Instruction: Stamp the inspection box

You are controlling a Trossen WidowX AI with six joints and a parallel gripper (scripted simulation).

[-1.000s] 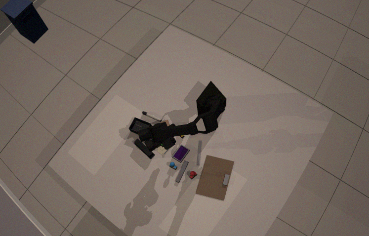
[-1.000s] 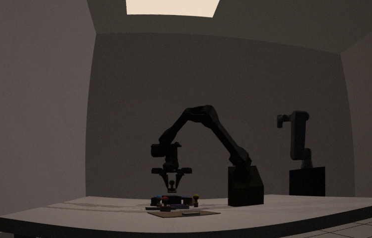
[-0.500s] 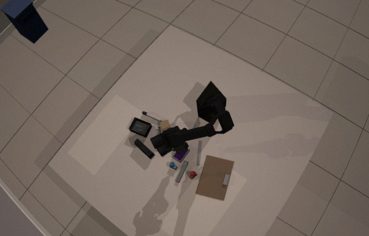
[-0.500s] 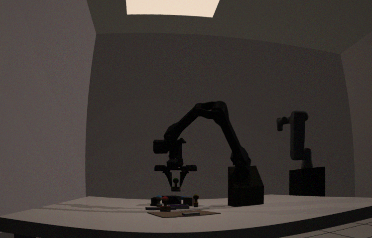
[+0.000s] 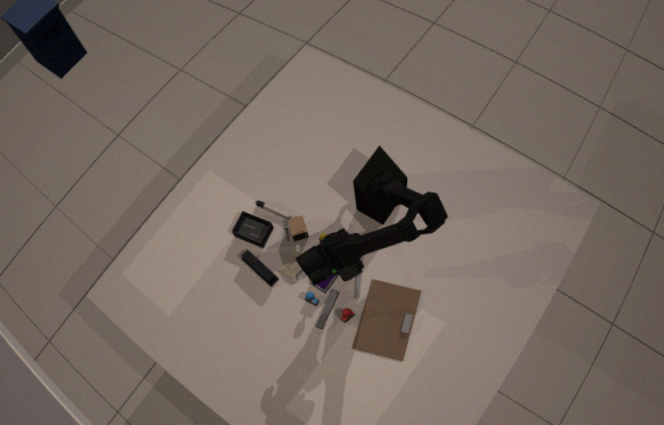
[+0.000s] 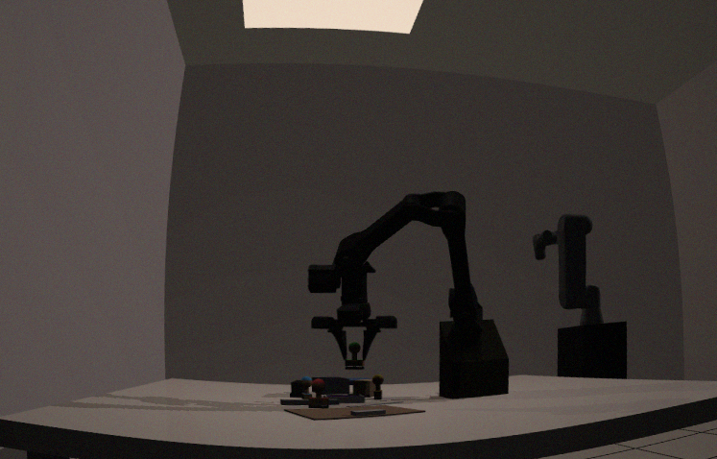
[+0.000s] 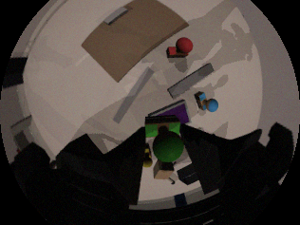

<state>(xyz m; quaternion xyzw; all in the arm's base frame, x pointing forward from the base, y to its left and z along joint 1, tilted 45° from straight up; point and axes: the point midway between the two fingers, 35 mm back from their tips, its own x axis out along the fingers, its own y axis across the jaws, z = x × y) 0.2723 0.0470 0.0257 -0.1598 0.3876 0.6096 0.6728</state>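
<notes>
My gripper tip is 100 mm above the purple ink pad, 40 mm to the left of it and 20 mm short of it. Also, from my gripper tip: green-knobbed stamp right at my gripper tip; blue stamp 110 mm ahead, 80 mm below, 30 mm to the right; red stamp 90 mm to the left, 90 mm ahead, 80 mm below.
</notes>
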